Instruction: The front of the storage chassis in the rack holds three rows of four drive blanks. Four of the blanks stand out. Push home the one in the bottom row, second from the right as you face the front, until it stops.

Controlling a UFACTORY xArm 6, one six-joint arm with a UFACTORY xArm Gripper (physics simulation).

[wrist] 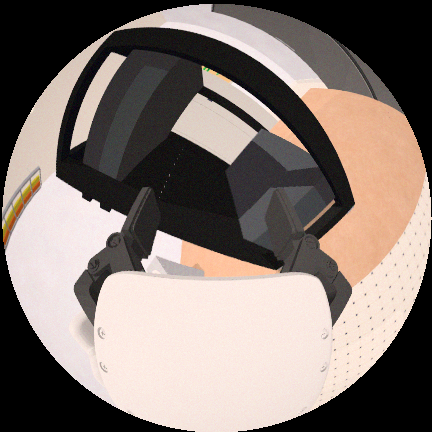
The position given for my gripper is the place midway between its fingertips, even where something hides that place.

Observation:
I see my gripper (212, 201) and a black rack (205, 201).

